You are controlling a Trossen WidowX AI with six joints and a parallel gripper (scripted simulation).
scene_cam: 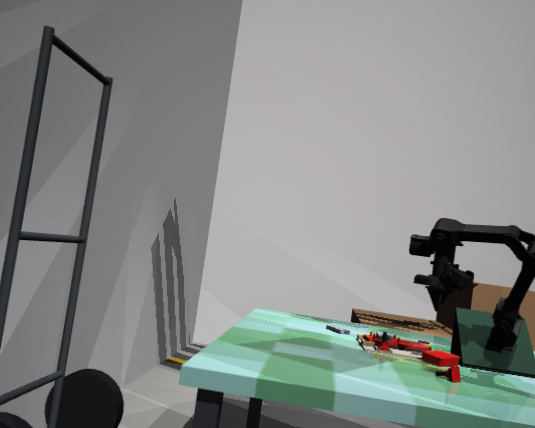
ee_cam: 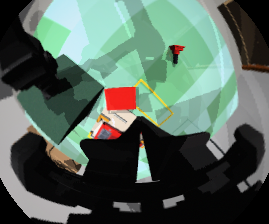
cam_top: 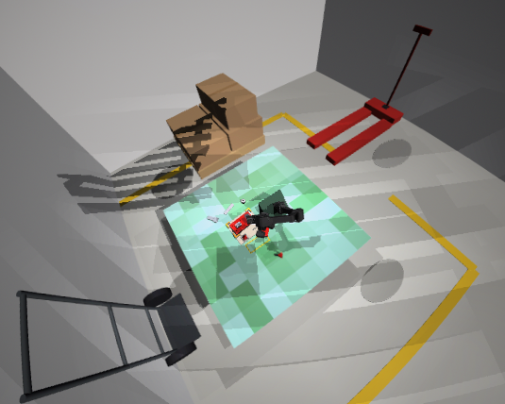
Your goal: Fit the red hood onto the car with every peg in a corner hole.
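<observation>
Right now my gripper tip is 3 cm past the red hood, 4 cm to the left of it and 14 cm above it.
</observation>
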